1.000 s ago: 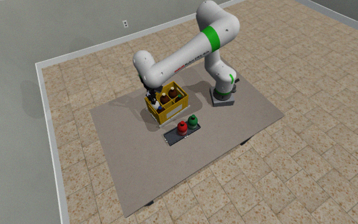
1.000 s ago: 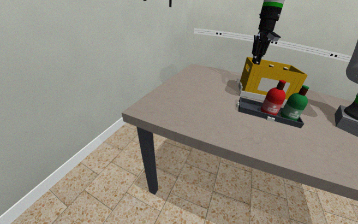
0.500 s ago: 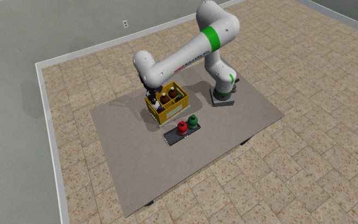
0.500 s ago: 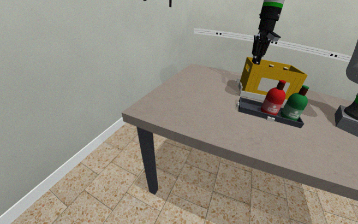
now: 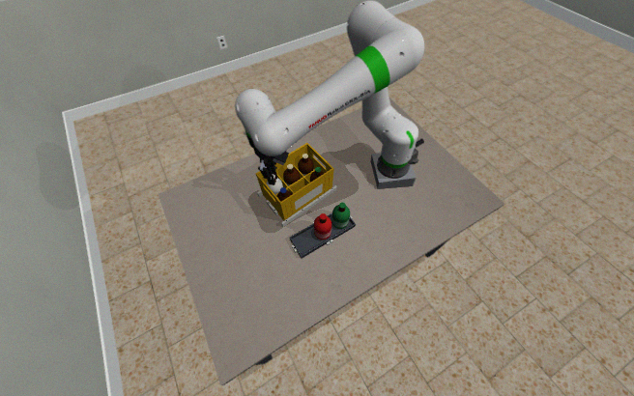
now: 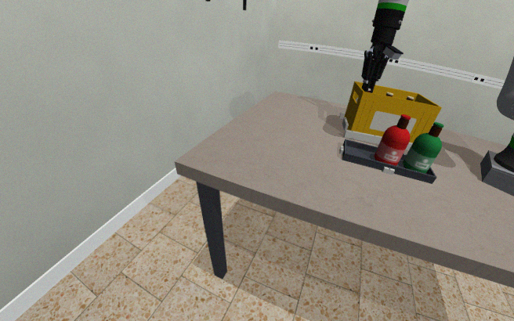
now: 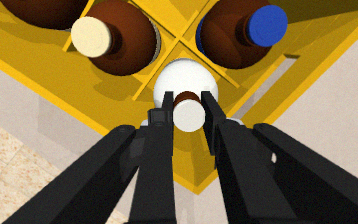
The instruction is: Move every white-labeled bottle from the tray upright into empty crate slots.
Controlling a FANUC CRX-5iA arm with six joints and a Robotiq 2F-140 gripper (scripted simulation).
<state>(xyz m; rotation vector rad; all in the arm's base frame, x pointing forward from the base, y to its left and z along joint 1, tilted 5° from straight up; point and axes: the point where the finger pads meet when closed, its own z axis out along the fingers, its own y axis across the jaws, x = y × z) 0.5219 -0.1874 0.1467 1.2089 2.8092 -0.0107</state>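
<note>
Right now the white bottle is 80 mm below my hand. From my hand the other things lie so: yellow crate: 90 mm behind, 80 mm below, 40 mm to the left; then brown bottle: 90 mm behind, 80 mm below; then red bottle: 270 mm to the left, 80 mm below, 70 mm behind.
</note>
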